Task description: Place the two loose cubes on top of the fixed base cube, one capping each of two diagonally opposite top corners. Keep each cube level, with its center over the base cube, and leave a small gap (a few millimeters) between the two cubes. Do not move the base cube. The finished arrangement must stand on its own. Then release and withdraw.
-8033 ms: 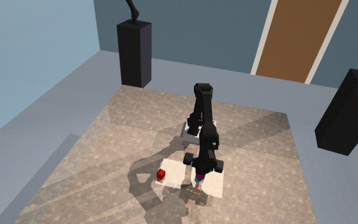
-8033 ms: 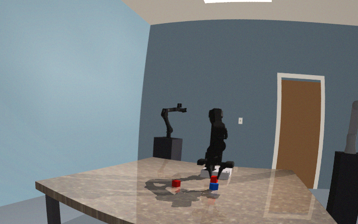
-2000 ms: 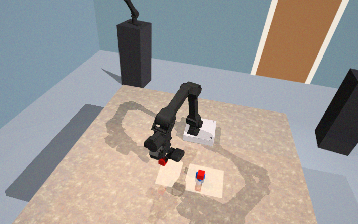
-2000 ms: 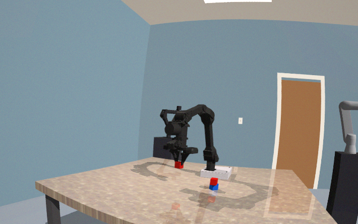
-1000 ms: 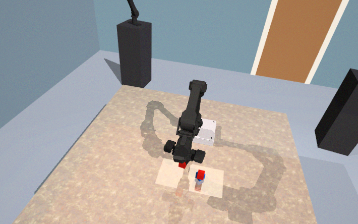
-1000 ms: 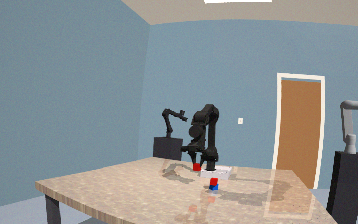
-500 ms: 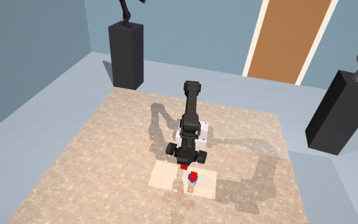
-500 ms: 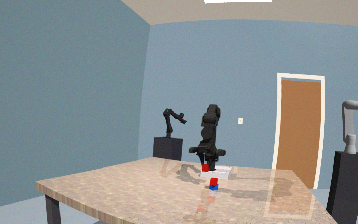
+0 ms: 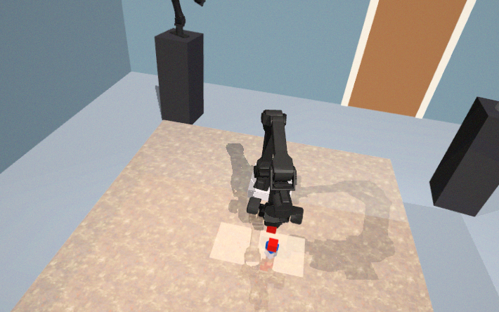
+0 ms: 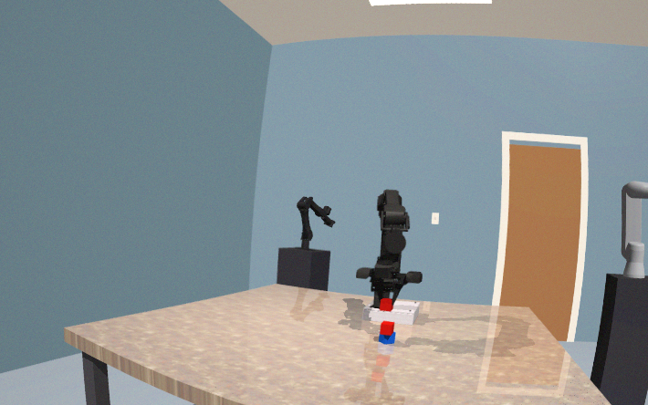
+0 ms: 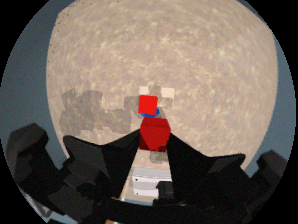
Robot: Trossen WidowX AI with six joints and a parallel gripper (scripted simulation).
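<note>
Now: the blue cube 10 cm below my gripper tip and 1 cm to the left of it.
</note>
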